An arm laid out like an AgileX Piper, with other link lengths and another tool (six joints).
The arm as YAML. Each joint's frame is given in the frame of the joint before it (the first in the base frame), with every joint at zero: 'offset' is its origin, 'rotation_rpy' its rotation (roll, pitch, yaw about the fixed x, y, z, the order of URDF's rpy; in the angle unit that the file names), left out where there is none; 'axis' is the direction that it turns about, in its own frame. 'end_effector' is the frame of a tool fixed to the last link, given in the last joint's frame.
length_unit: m
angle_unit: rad
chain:
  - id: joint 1
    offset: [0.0, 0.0, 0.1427]
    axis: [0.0, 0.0, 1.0]
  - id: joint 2
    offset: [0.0, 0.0, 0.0]
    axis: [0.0, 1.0, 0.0]
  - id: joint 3
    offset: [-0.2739, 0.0, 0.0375]
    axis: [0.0, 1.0, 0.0]
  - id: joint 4
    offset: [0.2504, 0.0, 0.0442]
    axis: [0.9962, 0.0, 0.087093]
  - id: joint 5
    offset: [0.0, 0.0, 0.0]
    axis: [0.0, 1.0, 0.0]
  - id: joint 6
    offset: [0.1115, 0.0, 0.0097]
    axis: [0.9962, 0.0, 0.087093]
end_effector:
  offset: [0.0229, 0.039, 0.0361]
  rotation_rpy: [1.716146, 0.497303, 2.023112]
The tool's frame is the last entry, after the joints.
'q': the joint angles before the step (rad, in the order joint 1, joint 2, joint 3, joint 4, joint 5, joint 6). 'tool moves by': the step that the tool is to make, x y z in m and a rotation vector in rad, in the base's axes. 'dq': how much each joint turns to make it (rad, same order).
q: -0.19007, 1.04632, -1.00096, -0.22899, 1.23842, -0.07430
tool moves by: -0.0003, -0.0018, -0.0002, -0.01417, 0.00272, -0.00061
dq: 0.00003, 0.00013, 0.00003, -0.01447, -0.00015, 0.00008
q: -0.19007, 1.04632, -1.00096, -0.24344, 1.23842, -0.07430
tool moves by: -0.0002, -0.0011, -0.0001, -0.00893, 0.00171, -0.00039
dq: 0.00024, 0.00002, 0.00000, -0.00920, 0.00003, 0.00027
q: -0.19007, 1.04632, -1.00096, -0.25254, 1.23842, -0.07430
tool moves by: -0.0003, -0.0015, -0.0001, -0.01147, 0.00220, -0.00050
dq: -0.00031, -0.00006, 0.00000, -0.01157, -0.00003, -0.00032
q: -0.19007, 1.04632, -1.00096, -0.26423, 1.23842, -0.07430
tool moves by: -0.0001, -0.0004, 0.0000, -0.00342, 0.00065, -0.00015
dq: 0.00021, -0.00008, -0.00007, -0.00355, 0.00019, 0.00018
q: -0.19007, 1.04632, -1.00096, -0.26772, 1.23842, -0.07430
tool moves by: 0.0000, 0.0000, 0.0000, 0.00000, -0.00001, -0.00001
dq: 0.00000, -0.00001, 0.00001, 0.00000, -0.00001, 0.00002
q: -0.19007, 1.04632, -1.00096, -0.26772, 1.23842, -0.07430
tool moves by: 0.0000, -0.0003, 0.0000, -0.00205, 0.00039, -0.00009
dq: -0.00020, 0.00021, -0.00019, -0.00202, -0.00008, -0.00019
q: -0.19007, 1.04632, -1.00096, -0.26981, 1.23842, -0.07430
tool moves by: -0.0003, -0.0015, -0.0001, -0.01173, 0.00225, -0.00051
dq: -0.00007, -0.00007, 0.00010, -0.01193, -0.00006, -0.00005
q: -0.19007, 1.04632, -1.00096, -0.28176, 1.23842, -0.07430
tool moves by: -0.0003, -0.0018, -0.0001, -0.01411, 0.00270, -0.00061
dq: 0.00002, 0.00014, 0.00001, -0.01441, -0.00015, 0.00008
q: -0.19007, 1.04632, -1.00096, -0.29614, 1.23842, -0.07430
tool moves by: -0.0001, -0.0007, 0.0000, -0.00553, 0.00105, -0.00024
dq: 0.00007, 0.00013, -0.00016, -0.00566, 0.00004, 0.00007
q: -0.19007, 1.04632, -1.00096, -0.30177, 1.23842, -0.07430
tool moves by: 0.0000, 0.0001, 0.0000, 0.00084, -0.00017, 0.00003
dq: -0.00007, -0.00008, 0.00006, 0.00088, -0.00001, -0.00007
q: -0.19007, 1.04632, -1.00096, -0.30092, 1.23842, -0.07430
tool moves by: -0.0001, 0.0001, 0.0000, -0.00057, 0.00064, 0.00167
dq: 0.00021, -0.00015, -0.00009, -0.00005, 0.00028, -0.00174
